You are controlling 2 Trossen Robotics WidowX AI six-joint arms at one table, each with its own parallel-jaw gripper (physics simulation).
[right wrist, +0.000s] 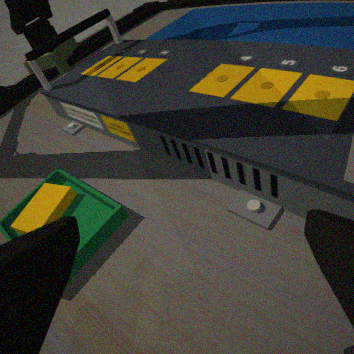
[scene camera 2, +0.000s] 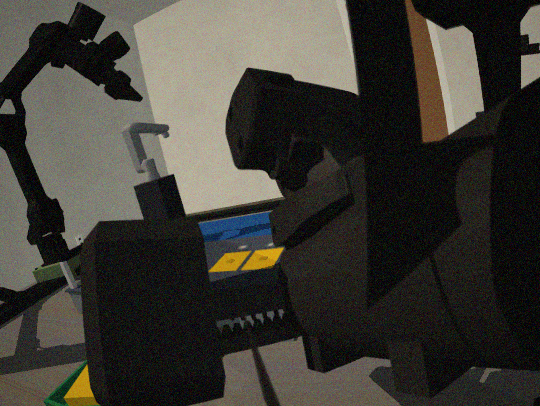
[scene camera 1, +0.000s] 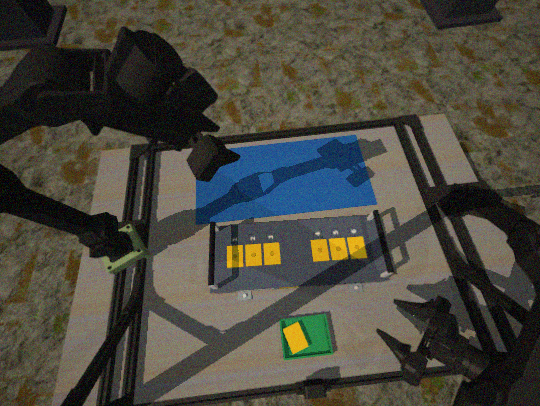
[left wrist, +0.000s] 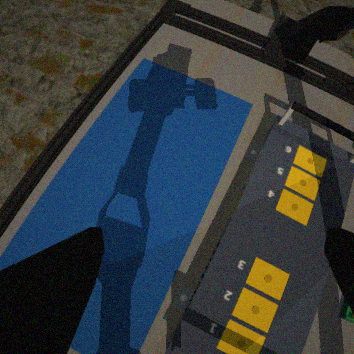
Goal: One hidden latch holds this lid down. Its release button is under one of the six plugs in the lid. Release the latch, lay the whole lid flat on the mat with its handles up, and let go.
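Frame: origin at the left arm's base, x ahead, y left, z up, level; metres.
Seen in the pictures: left gripper, fingertip midpoint: (scene camera 2: 135, 93) (scene camera 1: 228, 143) (left wrist: 215, 239); right gripper, fingertip midpoint: (right wrist: 193, 225) (scene camera 1: 385, 314); left arm's base, origin of the base link: (scene camera 2: 57, 259) (scene camera 1: 119, 246); right arm's base, origin of the base link: (scene camera 1: 452, 208) (left wrist: 295, 52).
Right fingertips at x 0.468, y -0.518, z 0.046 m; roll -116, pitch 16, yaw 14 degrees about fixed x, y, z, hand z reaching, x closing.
Offsets run from my right fingertips to a thing's top centre. "spot": to the spot under its first point. Level surfaces: height alone.
The dark grey lid {spot: 0.093 m back, 0.207 m left, 0.050 m down} (scene camera 1: 296, 265) (left wrist: 250, 235) (right wrist: 175, 80) lies level on its housing, a black-barred handle {spot: 0.262 m back, 0.333 m left, 0.011 m up} (scene camera 1: 212, 255) at its left end and another handle {spot: 0.110 m ahead, 0.124 m left, 0.011 m up} (scene camera 1: 384, 242) at its right. Six yellow plugs sit in it in two groups, from plug 1 {0.216 m back, 0.319 m left, 0.050 m down} (scene camera 1: 234, 256) (left wrist: 242, 342) to plug 6 {0.071 m ahead, 0.156 m left, 0.050 m down} (scene camera 1: 357, 248) (left wrist: 310, 160) (right wrist: 322, 95). No button shows. The blue mat {0.097 m down} (scene camera 1: 300, 192) (left wrist: 200, 125) (right wrist: 200, 30) lies behind the lid. My left gripper (scene camera 1: 229, 142) (left wrist: 215, 239) is open and empty, high above the mat's left part. My right gripper (scene camera 1: 386, 316) (right wrist: 193, 225) is open and empty, in front of the lid's right end.
A green tray {spot: 0.142 m back, 0.001 m left, 0.094 m down} (scene camera 1: 328, 350) (right wrist: 120, 212) in front of the lid holds a loose yellow block {0.193 m back, 0.069 m left, 0.082 m down} (scene camera 1: 296, 337) (right wrist: 44, 206). Small brackets (scene camera 1: 245, 295) (scene camera 1: 355, 287) stand at the housing's front. A pale green bracket (scene camera 1: 131, 250) is at the left rail. Black rails (scene camera 1: 310, 129) frame the table.
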